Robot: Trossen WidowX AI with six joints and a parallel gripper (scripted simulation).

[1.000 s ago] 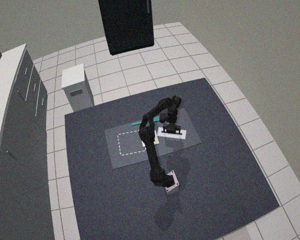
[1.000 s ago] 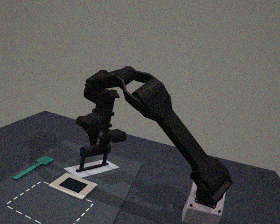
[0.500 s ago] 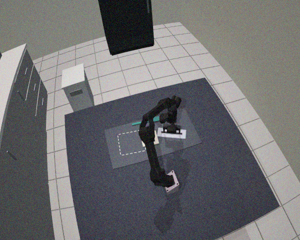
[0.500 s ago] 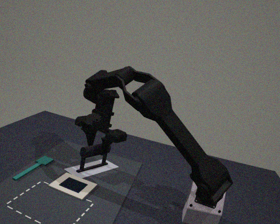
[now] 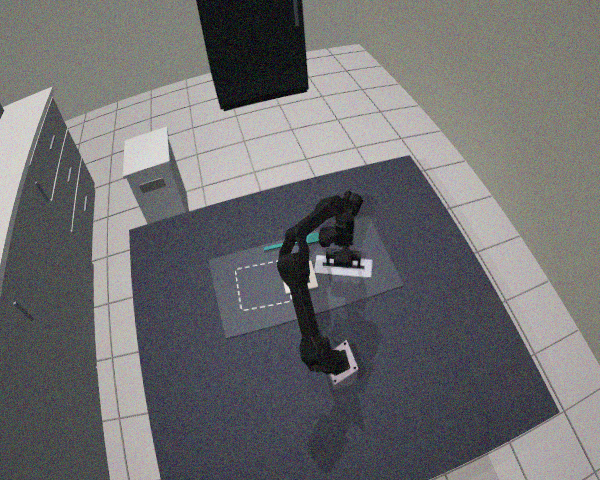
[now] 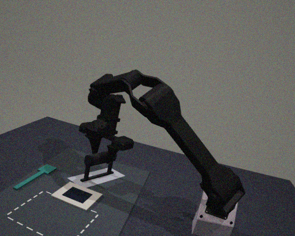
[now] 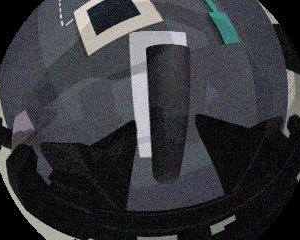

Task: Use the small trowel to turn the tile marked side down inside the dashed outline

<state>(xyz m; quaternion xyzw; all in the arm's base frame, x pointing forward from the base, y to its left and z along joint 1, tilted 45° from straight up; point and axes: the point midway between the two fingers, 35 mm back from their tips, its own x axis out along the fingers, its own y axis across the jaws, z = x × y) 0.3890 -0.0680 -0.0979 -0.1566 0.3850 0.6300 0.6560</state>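
My gripper tip is 3 cm above the trowel, 2 cm to the right of it and 1 cm short of it. Round my gripper tip: teal flat tool 15 cm ahead, 13 cm to the left, 6 cm below; tile 16 cm to the left, 6 cm below.
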